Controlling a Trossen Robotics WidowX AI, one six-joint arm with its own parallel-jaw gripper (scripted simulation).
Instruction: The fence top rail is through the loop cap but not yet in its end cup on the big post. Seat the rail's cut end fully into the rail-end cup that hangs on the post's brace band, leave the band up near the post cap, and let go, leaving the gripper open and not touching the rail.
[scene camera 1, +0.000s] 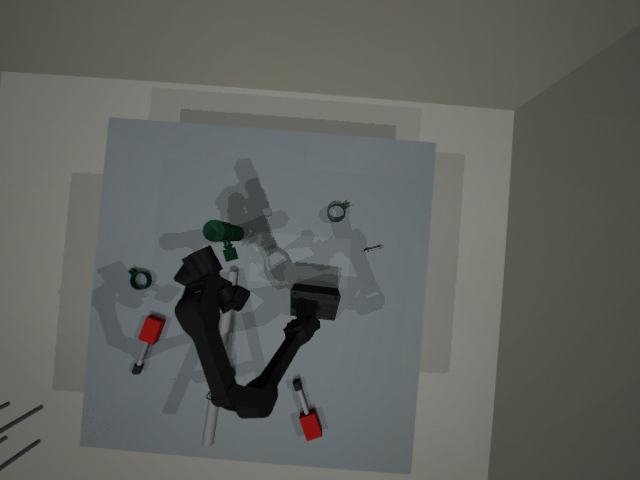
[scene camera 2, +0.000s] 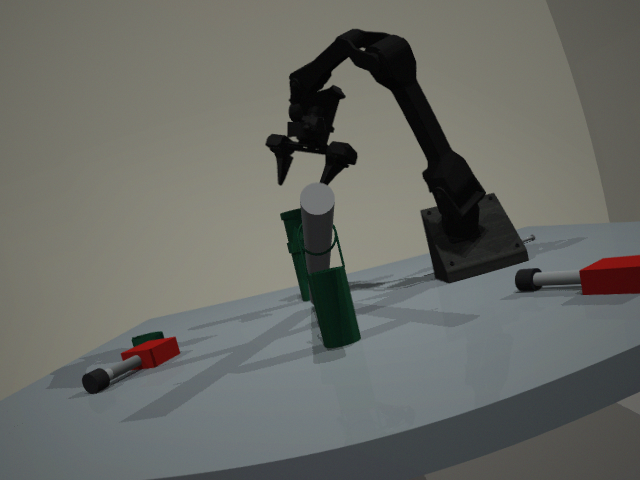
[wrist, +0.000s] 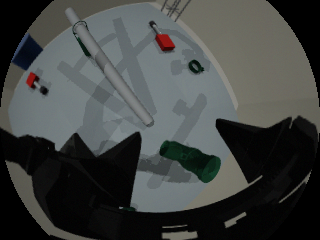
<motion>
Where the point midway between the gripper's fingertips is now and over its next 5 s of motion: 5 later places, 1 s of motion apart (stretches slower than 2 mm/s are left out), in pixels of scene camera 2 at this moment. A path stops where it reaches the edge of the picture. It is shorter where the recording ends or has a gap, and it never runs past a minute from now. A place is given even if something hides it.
My gripper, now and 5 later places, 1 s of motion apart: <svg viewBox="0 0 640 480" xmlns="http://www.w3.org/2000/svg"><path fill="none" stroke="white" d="M299 188L317 207L318 240L314 257L307 259L299 261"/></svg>
</motion>
